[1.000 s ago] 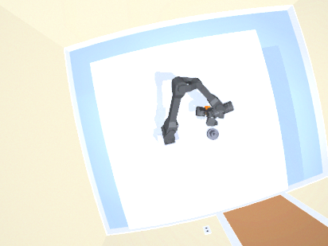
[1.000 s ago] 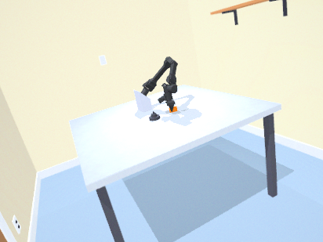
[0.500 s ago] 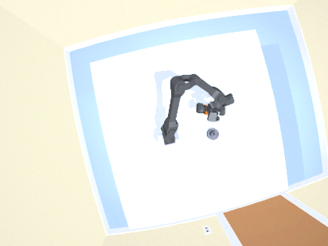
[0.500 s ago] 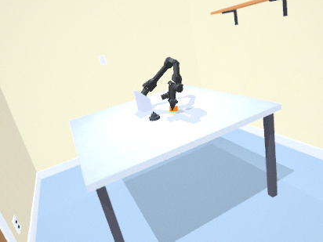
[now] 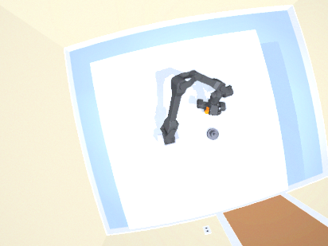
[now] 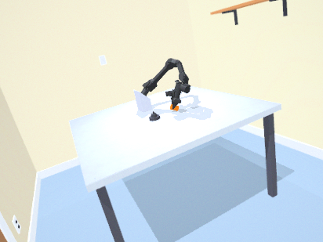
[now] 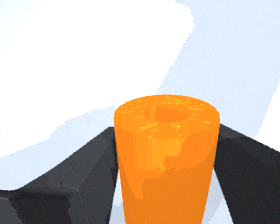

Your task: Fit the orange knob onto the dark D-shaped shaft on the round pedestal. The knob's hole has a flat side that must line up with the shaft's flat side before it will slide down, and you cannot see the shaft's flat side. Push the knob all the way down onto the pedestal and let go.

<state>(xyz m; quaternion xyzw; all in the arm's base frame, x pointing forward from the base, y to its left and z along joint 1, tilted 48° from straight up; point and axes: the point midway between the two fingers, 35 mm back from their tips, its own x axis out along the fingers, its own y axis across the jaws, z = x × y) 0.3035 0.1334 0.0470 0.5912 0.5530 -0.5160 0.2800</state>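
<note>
Now: the orange knob 2 cm to the left of my gripper tip and 1 cm ahead of it. From my gripper tip the other things lie so: pedestal 16 cm to the right, 1 cm ahead.
</note>
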